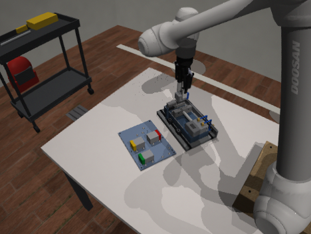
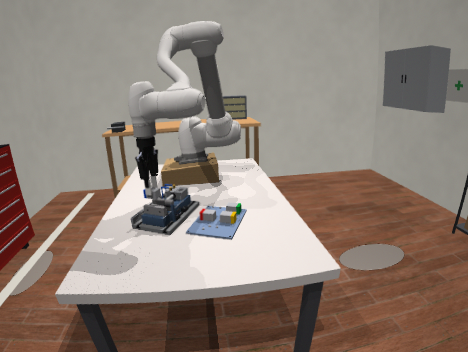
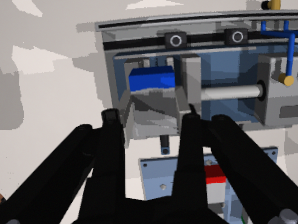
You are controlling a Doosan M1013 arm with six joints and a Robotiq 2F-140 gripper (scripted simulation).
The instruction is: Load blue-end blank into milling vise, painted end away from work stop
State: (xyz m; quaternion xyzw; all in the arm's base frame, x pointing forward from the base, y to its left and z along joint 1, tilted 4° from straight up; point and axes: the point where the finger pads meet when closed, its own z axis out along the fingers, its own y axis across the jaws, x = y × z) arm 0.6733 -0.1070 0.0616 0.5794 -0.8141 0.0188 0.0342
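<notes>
My hand is 14 cm above the vise, 7 cm past it and 4 cm to the right of it. Also, from my hand: red-ended blank 23 cm to the left, 15 cm below, 1 cm behind; then blue-ended blank 3 cm below; then infeed plate 27 cm to the left, 17 cm below.
</notes>
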